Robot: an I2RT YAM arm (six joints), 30 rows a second.
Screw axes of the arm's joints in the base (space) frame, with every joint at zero. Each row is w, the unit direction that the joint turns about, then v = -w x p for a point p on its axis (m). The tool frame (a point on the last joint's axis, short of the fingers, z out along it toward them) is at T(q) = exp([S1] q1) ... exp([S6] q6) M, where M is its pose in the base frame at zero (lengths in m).
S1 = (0, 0, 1, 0.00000, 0.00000, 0.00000)
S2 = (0, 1, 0, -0.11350, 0.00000, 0.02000)
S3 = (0, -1, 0, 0.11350, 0.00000, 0.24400)
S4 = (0, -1, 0, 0.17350, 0.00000, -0.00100)
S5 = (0, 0, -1, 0.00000, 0.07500, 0.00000)
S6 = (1, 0, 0, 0.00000, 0.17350, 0.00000)
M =
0 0 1 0.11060
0 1 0 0.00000
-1 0 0 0.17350
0 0 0 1
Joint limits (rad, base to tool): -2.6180..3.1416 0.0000..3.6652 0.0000..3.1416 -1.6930..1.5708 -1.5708..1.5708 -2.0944..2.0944
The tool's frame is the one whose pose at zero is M.
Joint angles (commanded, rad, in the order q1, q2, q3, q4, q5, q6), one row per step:
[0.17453, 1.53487, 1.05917, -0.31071, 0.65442, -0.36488]
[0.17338, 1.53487, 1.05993, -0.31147, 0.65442, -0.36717]
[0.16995, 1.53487, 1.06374, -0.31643, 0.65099, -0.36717]
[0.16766, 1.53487, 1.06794, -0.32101, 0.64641, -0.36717]
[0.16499, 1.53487, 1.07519, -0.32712, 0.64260, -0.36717]
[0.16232, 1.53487, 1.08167, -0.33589, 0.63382, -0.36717]
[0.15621, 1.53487, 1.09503, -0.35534, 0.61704, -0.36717]
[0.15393, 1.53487, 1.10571, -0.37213, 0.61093, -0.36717]
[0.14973, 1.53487, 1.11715, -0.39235, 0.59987, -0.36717]
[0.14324, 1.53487, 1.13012, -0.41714, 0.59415, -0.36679]
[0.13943, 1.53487, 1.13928, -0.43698, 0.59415, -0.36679]
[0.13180, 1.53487, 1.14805, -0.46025, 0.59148, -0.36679]
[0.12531, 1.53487, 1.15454, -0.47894, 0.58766, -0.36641]
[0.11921, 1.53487, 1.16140, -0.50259, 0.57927, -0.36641]
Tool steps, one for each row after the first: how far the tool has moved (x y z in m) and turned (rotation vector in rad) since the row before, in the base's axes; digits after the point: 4 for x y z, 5 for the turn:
[0.0001, -0.0004, 0.0002, -0.00151, 0.00115, 0.00014]
[0.0003, -0.0010, 0.0008, 0.00220, 0.00155, -0.00101]
[0.0003, -0.0006, 0.0009, 0.00314, 0.00092, 0.00094]
[0.0006, -0.0007, 0.0018, 0.00285, -0.00068, 0.00002]
[0.0004, -0.0006, 0.0013, 0.00577, 0.00327, 0.00352]
[0.0006, -0.0015, 0.0026, 0.01083, 0.00791, 0.00568]
[0.0002, -0.0006, 0.0021, 0.00338, 0.00671, 0.00198]
[0.0001, -0.0011, 0.0020, 0.00656, 0.00989, 0.00346]
[-0.0001, -0.0020, 0.0023, 0.00264, 0.01212, -0.00280]
[-0.0003, -0.0013, 0.0015, -0.00150, 0.01057, -0.00381]
[-0.0006, -0.0025, 0.0011, 0.00001, 0.01464, -0.00585]
[-0.0005, -0.0021, 0.0007, 0.00152, 0.01229, -0.00422]
[-0.0009, -0.0019, 0.0005, 0.00430, 0.01745, -0.00067]

